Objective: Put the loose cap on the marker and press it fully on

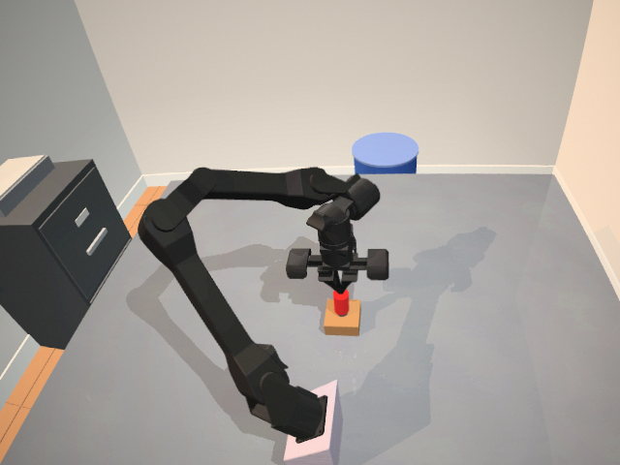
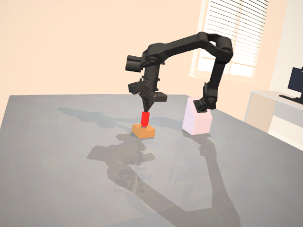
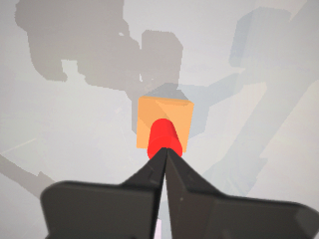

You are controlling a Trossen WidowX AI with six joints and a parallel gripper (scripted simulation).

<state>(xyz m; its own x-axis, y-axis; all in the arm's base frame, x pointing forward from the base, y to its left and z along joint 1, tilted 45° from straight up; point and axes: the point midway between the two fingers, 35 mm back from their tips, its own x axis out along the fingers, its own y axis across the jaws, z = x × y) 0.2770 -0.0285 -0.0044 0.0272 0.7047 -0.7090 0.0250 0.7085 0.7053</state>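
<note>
Now: gripper tip 3 cm above the red cap.
</note>
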